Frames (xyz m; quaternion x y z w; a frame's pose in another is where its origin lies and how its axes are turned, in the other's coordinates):
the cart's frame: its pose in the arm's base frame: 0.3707 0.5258 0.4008 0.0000 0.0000 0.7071 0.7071
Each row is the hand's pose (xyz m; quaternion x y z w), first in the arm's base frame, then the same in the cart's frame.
Working: the arm's base frame: its pose in the cart's frame: -0.5258 0.3707 -0.4008 0.0000 0.0000 -0.7071 0.7071

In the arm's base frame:
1: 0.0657 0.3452 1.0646 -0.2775 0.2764 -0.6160 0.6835
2: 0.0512 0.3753 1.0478 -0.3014 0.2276 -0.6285 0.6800
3: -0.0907 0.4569 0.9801 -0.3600 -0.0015 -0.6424 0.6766
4: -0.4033 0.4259 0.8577 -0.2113 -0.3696 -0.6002 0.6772
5: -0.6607 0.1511 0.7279 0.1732 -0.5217 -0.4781 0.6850
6: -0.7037 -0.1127 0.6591 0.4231 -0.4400 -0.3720 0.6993
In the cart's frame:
1: -0.1806 0.3050 0.6638 -0.0008 0.3917 -0.9189 0.0477
2: -0.1505 0.3195 0.6470 -0.0522 0.3740 -0.9252 0.0364
3: -0.0689 0.4614 0.5793 -0.2556 0.2535 -0.9326 0.0242
4: -0.0999 0.7740 0.4569 -0.4107 -0.1119 -0.9032 0.0544
5: -0.3747 1.0314 0.3271 -0.2464 -0.4914 -0.8224 0.1463
6: -0.6385 1.0744 0.2583 -0.0119 -0.6103 -0.7575 0.2314

